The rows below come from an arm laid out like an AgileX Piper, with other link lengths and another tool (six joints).
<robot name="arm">
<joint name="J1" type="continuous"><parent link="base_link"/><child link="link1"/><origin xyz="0 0 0.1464" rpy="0 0 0"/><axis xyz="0 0 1"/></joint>
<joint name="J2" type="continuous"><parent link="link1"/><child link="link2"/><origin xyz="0 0 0" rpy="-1.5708 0 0"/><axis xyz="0 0 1"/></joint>
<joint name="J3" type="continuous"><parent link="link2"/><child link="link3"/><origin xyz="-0.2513 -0.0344 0" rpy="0 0 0"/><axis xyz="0 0 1"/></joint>
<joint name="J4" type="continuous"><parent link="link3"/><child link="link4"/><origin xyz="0.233 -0.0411 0" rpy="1.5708 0 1.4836"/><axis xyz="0 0 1"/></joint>
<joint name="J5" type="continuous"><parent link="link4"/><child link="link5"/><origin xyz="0 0 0" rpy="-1.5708 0 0"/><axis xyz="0 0 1"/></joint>
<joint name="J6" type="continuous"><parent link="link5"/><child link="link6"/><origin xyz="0 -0.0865 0" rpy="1.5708 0 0"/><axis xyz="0 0 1"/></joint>
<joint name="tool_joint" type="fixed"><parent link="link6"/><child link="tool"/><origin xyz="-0.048 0.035 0.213" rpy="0 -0.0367 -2.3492"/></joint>
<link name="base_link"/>
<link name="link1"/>
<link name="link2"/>
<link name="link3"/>
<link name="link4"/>
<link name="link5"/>
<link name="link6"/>
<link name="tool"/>
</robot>
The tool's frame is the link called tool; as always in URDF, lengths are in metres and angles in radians. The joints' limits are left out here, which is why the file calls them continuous.
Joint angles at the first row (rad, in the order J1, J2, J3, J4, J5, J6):
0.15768 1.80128 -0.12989 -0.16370 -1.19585 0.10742
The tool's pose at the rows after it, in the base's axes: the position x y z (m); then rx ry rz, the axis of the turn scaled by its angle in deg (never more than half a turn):
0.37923 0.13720 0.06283 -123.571 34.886 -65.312
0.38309 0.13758 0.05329 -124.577 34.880 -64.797
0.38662 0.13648 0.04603 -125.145 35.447 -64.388
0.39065 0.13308 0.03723 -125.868 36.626 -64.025
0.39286 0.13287 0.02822 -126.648 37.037 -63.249
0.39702 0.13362 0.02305 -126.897 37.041 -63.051
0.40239 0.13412 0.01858 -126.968 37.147 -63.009
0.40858 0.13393 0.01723 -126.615 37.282 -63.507
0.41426 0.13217 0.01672 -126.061 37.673 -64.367
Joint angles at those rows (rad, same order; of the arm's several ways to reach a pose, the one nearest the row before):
0.15771 1.85658 -0.14114 -0.15287 -1.19770 0.08070
0.15764 1.89979 -0.16432 -0.15054 -1.20186 0.07168
0.15769 1.93268 -0.18242 -0.14450 -1.20488 0.07042
0.15772 1.96748 -0.20099 -0.13065 -1.20558 0.07008
0.15769 2.00157 -0.21887 -0.12865 -1.20560 0.06926
0.15770 2.03000 -0.24161 -0.12865 -1.20693 0.06769
0.15768 2.05788 -0.26800 -0.12747 -1.20688 0.06769
0.15768 2.07997 -0.29264 -0.12338 -1.21145 0.06769
0.15767 2.10344 -0.31178 -0.11391 -1.22674 0.06681

